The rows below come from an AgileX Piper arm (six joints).
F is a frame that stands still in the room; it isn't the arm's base.
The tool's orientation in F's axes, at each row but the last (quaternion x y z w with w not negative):
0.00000 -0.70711 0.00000 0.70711
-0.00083 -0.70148 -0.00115 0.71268
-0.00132 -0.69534 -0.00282 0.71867
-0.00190 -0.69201 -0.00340 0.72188
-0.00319 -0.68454 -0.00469 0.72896
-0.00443 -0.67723 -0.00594 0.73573
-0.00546 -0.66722 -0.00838 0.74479
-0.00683 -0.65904 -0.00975 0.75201
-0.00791 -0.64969 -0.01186 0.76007
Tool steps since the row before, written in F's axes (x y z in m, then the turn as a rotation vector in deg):
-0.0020 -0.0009 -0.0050 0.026 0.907 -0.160
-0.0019 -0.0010 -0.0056 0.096 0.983 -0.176
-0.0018 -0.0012 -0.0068 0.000 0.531 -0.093
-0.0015 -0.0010 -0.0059 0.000 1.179 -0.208
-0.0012 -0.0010 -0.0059 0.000 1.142 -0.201
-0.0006 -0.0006 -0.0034 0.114 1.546 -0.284
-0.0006 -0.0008 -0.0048 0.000 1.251 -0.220
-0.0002 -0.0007 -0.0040 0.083 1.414 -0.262
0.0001 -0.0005 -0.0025 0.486 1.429 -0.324
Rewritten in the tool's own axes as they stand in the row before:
-0.0050 -0.0009 0.0020 -0.160 0.907 -0.026
-0.0056 -0.0010 0.0018 -0.175 0.983 -0.096
-0.0069 -0.0012 0.0016 -0.094 0.531 0.000
-0.0060 -0.0010 0.0012 -0.211 1.179 0.000
-0.0060 -0.0010 0.0008 -0.203 1.142 0.000
-0.0034 -0.0006 0.0003 -0.278 1.547 -0.115
-0.0048 -0.0008 0.0001 -0.225 1.250 0.000
-0.0040 -0.0007 -0.0003 -0.257 1.415 -0.084
-0.0025 -0.0005 -0.0005 -0.256 1.441 -0.491

